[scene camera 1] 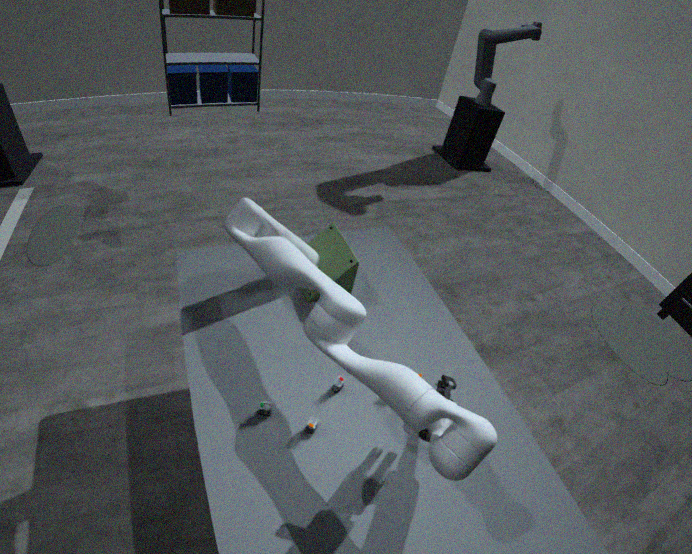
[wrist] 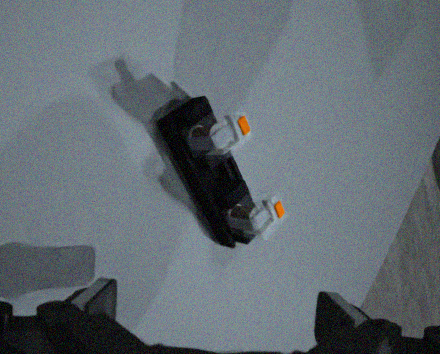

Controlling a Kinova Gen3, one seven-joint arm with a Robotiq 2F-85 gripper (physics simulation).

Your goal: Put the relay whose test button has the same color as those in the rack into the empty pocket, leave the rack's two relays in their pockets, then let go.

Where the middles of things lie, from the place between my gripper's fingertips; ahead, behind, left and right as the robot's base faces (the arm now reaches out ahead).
I see the black rack [wrist: 216, 183] 9 cm behind my hand and 8 cm below it.
